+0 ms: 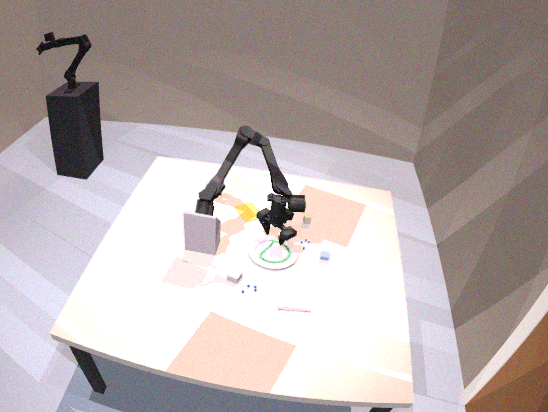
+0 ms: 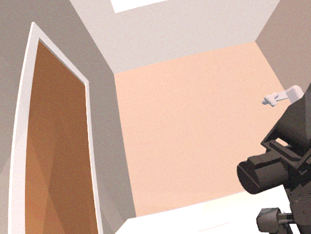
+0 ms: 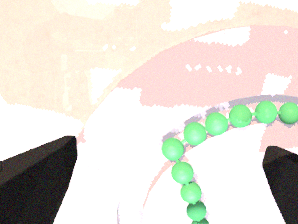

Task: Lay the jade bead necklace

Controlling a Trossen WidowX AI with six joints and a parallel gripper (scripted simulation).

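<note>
Right now the round white bead board is 7 cm to the right of my gripper tip and 1 cm below it. Round my gripper tip: yellow sheet (14 cm behind, 18 cm to the left, 2 cm below); then blue block (22 cm ahead, 4 cm to the right, 1 cm below); then cream block (13 cm ahead, 18 cm to the left).
</note>
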